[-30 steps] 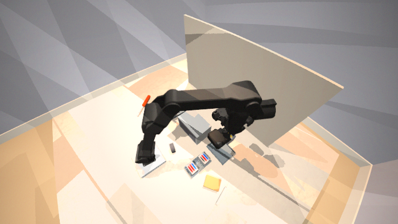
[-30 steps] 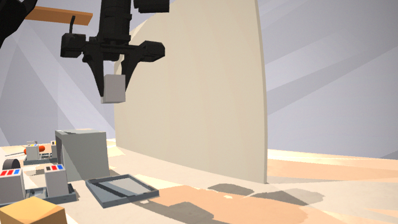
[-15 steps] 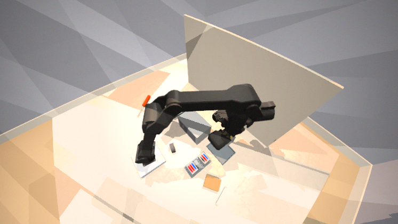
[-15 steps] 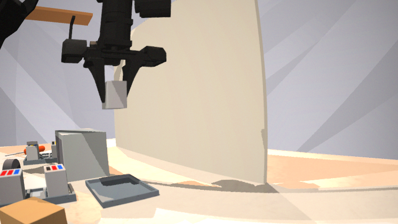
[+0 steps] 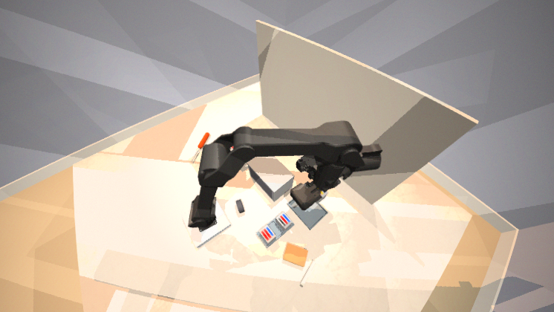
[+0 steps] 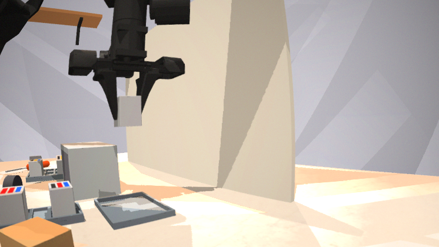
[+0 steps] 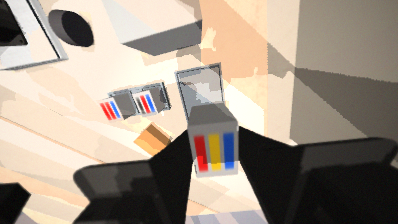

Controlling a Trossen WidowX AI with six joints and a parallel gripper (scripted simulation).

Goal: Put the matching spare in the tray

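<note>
My gripper tip is now 140 mm above the grey tray. From my gripper tip the other things lie so: orange box 140 mm behind, 110 mm to the right, 130 mm below; then block 20 mm above; then grey mounted unit 70 mm behind, 190 mm to the left, 100 mm below.
</note>
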